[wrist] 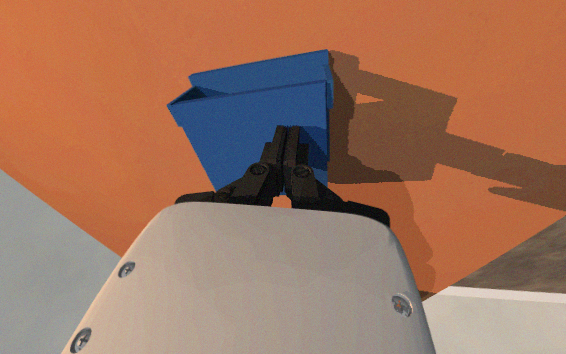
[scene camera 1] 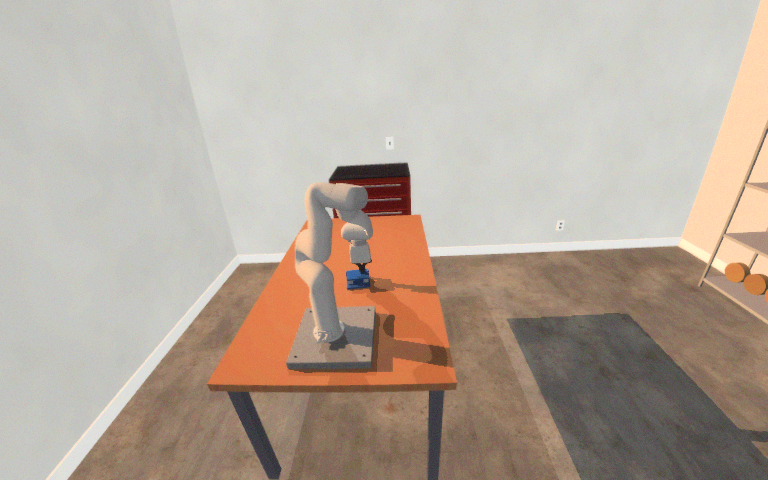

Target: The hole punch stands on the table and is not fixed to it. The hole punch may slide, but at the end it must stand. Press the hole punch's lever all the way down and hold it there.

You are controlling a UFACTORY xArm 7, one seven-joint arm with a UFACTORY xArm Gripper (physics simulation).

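Places are measured from the arm's base along level axes (x ahead, y left, z up), in centimetres.
Pixels of known places: gripper, between the fingertips: (wrist: 288,142) (scene camera 1: 362,272); arm's base, origin of its link: (scene camera 1: 329,331).
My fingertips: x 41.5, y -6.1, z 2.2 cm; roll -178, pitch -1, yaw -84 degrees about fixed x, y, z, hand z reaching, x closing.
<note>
Ahead of a thing's pixels: the offset from my fingertips to its middle. Level surfaces: height alone.
The blue hole punch @[dy +2.5, dx -1.1, dz -2.8 cm] (scene camera 1: 357,280) (wrist: 235,115) stands upright on the orange table, in front of the arm's base. Its broad blue lever @[dy +2.4, dx -1.5, dz -0.4 cm] (wrist: 225,130) covers most of the body in the wrist view; an open wedge shows between the lever and the part behind it at the left. My gripper (scene camera 1: 362,272) (wrist: 288,142) is shut and empty, pointing down. Its fingertips are at the lever's top, toward the right side of it in the wrist view. Whether they touch it, and how far down the lever stands, I cannot tell exactly.
The orange table @[dz -5.8 cm] (scene camera 1: 396,243) (wrist: 100,50) carries the arm's grey base plate (scene camera 1: 362,350) nearer the camera. The arm's shadow falls to the right of the hole punch. A red drawer cabinet (scene camera 1: 390,192) stands behind the table's far edge.
</note>
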